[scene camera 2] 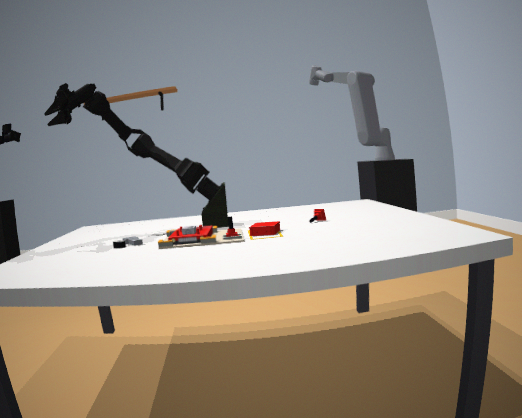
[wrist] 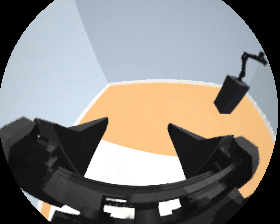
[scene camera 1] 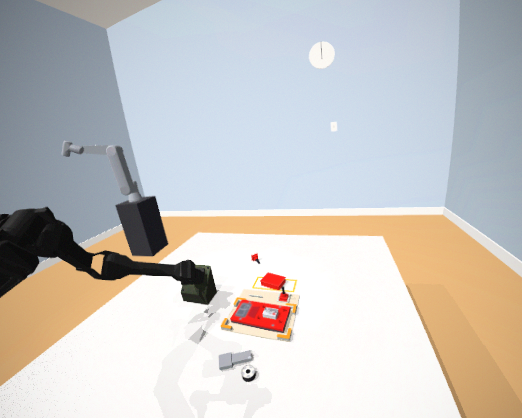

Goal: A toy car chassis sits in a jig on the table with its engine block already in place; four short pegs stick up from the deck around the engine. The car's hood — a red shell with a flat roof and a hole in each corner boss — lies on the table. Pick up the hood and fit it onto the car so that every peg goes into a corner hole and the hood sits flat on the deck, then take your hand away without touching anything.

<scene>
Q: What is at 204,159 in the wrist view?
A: My gripper.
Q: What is my gripper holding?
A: Nothing.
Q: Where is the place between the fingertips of my gripper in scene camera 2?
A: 46,120
</scene>
